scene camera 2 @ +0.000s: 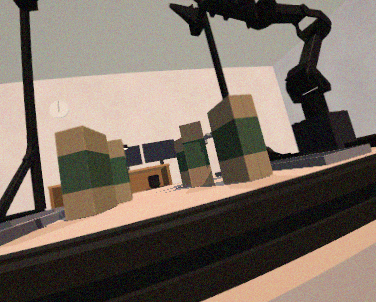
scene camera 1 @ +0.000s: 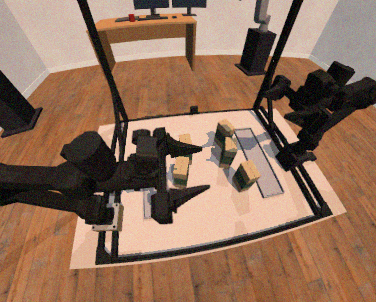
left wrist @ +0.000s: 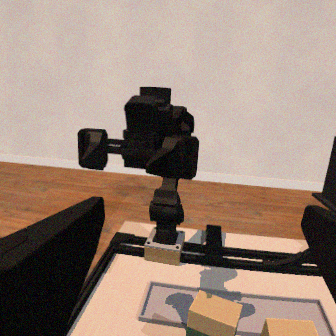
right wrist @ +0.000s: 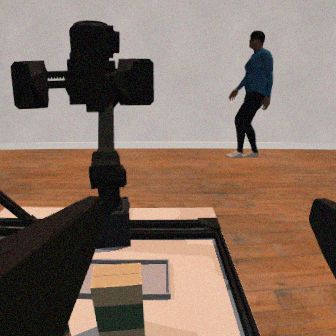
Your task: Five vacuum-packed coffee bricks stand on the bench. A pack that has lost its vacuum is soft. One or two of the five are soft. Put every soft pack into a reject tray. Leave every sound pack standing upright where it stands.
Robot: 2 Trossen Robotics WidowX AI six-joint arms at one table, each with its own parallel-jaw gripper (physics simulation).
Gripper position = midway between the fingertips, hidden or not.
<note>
I see my left gripper (scene camera 1: 273, 104), my right gripper (scene camera 1: 206, 166) and a tray (scene camera 1: 268, 182).
My left gripper also shows in the left wrist view (left wrist: 205, 211) and in the right wrist view (right wrist: 71, 79). My right gripper is seen too in the left wrist view (left wrist: 113, 164) and in the right wrist view (right wrist: 207, 208).
</note>
